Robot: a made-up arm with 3 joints. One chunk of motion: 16 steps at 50 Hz.
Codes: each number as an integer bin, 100 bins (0 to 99) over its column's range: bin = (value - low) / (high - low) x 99, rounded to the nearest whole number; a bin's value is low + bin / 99 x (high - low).
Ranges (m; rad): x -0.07..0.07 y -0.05..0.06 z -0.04..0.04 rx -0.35..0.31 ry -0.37..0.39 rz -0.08..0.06
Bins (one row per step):
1: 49 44 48 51 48 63
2: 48 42 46 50 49 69
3: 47 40 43 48 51 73
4: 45 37 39 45 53 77
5: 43 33 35 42 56 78
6: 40 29 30 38 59 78
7: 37 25 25 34 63 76
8: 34 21 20 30 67 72
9: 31 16 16 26 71 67
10: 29 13 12 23 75 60
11: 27 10 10 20 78 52
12: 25 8 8 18 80 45
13: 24 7 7 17 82 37
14: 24 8 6 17 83 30
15: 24 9 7 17 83 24
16: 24 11 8 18 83 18
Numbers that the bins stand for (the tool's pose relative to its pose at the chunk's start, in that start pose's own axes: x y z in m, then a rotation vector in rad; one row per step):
1: -0.0007 -0.0011 -0.0012 -0.0100 -0.0015 0.0091
2: -0.0021 -0.0033 -0.0028 -0.0167 0.0062 0.0176
3: -0.0035 -0.0056 -0.0053 -0.0300 0.0215 0.0232
4: -0.0064 -0.0089 -0.0085 -0.0500 0.0369 0.0289
5: -0.0092 -0.0133 -0.0117 -0.0700 0.0599 0.0303
6: -0.0134 -0.0178 -0.0158 -0.0967 0.0829 0.0303
7: -0.0177 -0.0222 -0.0198 -0.1233 0.1136 0.0275
8: -0.0219 -0.0267 -0.0238 -0.1500 0.1443 0.0218
9: -0.0262 -0.0322 -0.0271 -0.1767 0.1751 0.0147
10: -0.0290 -0.0356 -0.0303 -0.1967 0.2058 0.0048
11: -0.0318 -0.0389 -0.0319 -0.2167 0.2288 -0.0065
12: -0.0346 -0.0411 -0.0335 -0.2300 0.2441 -0.0164
13: -0.0361 -0.0422 -0.0343 -0.2367 0.2595 -0.0277
14: -0.0361 -0.0411 -0.0352 -0.2367 0.2672 -0.0376
15: -0.0361 -0.0400 -0.0343 -0.2367 0.2672 -0.0461
16: -0.0361 -0.0378 -0.0335 -0.2300 0.2672 -0.0545

